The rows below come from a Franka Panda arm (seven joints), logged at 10 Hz.
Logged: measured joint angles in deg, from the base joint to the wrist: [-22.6 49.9 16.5 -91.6 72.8 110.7 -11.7]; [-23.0 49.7 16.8 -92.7 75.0 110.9 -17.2]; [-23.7 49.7 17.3 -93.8 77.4 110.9 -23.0]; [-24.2 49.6 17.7 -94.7 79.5 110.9 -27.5]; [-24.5 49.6 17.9 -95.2 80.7 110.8 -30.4]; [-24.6 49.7 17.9 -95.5 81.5 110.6 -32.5]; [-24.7 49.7 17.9 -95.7 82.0 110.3 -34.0]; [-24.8 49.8 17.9 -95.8 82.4 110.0 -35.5]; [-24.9 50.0 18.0 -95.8 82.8 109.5 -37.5]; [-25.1 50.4 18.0 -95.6 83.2 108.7 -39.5]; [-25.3 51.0 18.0 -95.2 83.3 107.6 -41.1]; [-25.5 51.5 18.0 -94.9 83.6 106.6 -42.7]
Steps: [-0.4 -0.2 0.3 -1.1 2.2 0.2 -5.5]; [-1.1 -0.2 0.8 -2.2 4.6 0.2 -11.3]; [-1.6 -0.3 1.2 -3.1 6.7 0.2 -15.8]; [-1.9 -0.3 1.4 -3.6 7.9 0.1 -18.7]; [-2.0 -0.2 1.4 -3.9 8.7 -0.1 -20.8]; [-2.1 -0.2 1.4 -4.1 9.2 -0.4 -22.3]; [-2.2 -0.1 1.4 -4.2 9.6 -0.7 -23.8]; [-2.3 0.1 1.5 -4.2 10.0 -1.2 -25.8]; [-2.5 0.5 1.5 -4.0 10.4 -2.0 -27.8]; [-2.7 1.1 1.5 -3.6 10.5 -3.1 -29.4]; [-2.9 1.6 1.5 -3.3 10.8 -4.1 -31.0]
